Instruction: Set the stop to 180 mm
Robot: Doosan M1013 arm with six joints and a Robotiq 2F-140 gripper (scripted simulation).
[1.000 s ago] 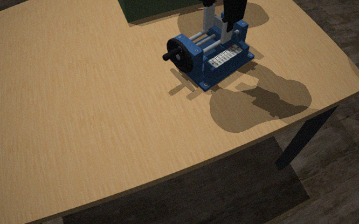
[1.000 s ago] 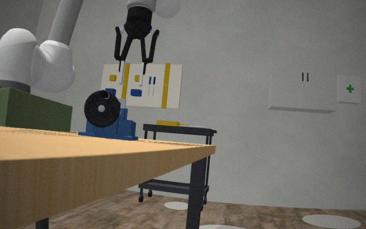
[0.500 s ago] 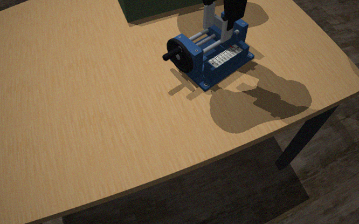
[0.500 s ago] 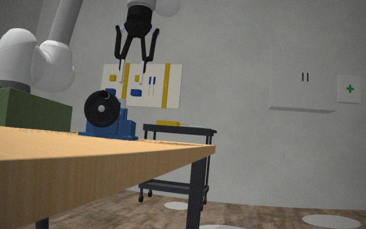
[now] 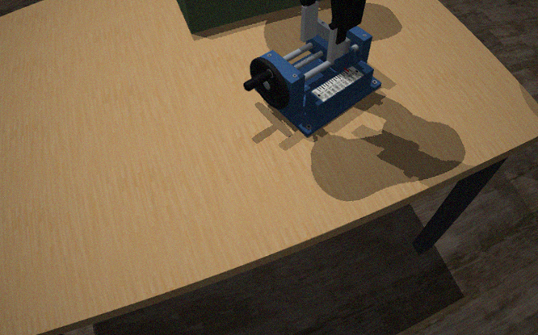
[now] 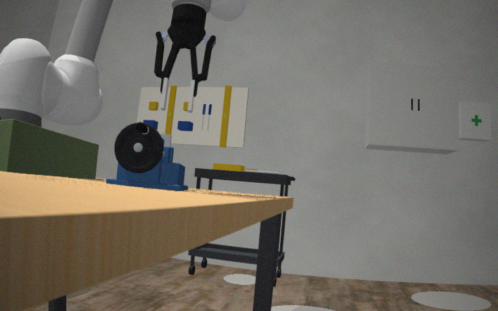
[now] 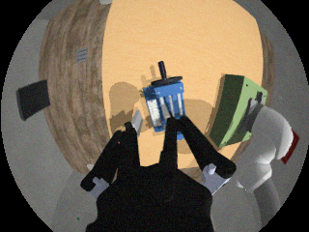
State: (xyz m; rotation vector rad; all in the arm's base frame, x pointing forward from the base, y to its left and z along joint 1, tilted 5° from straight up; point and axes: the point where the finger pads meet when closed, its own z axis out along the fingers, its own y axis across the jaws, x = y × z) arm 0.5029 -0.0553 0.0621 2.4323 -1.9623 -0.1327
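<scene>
Now: the handwheel 9 cm below my hand, 8 cm to the right of it and 3 cm behind it. From my hand the other things lie so: stop plate (10 cm below, 7 cm to the left, 6 cm behind).
</scene>
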